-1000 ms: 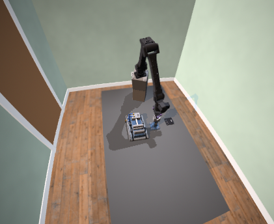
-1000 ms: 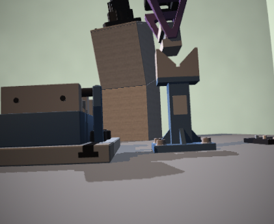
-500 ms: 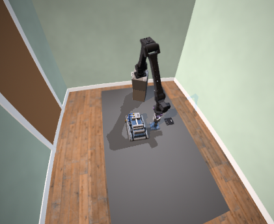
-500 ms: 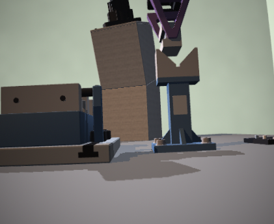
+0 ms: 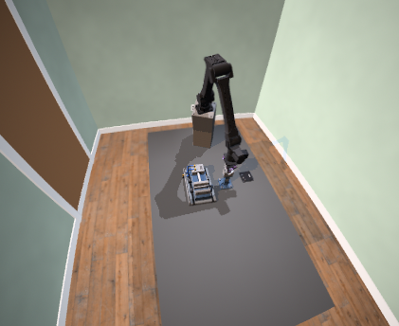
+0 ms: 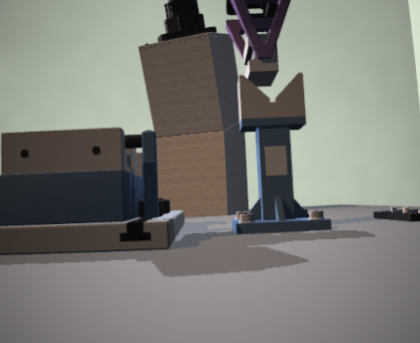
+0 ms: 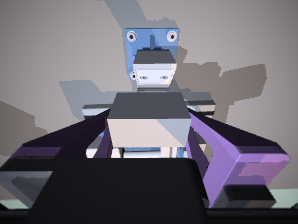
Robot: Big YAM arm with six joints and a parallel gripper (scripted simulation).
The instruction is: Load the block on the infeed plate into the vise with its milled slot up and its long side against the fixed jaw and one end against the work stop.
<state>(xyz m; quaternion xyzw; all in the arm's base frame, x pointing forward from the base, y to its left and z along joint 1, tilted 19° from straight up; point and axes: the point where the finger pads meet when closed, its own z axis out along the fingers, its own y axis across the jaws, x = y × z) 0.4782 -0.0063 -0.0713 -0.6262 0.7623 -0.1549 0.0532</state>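
The part lies 1 cm to the right of my hand. From my hand the other things lie so: dark work stop rod 4 cm ahead, 15 cm to the right, 9 cm below; moving jaw 1 cm behind, 19 cm to the right, 11 cm below; air cylinder rod 6 cm behind, 18 cm to the right, 11 cm below.
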